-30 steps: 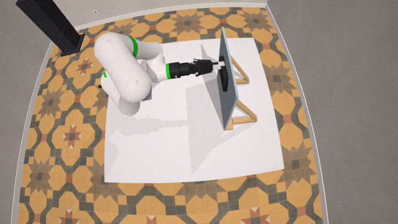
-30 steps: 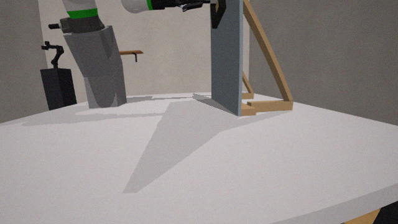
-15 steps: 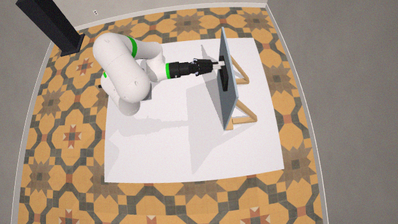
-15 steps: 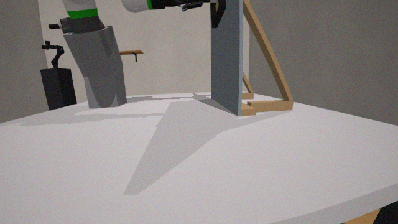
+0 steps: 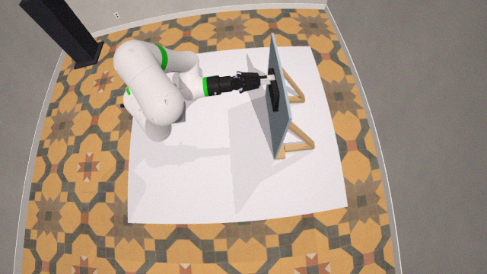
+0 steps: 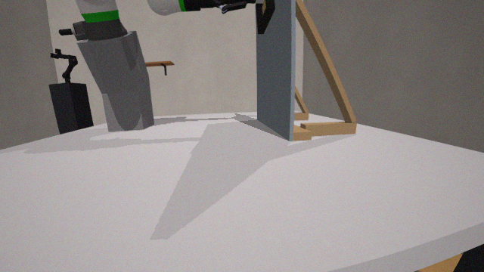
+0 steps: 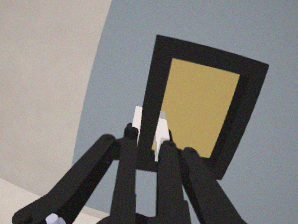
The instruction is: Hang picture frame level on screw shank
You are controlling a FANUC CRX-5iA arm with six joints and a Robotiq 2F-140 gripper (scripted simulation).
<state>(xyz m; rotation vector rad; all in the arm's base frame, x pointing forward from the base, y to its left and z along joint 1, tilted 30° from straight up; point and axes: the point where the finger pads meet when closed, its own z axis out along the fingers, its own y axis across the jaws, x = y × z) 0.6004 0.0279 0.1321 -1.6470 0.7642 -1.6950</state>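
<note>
My hand is 50 mm above the picture frame, 40 mm short of it and 20 mm to the left of it. From my hand the other things lie so: grey-blue board (220 mm below, 50 mm ahead, 10 mm to the right).
</note>
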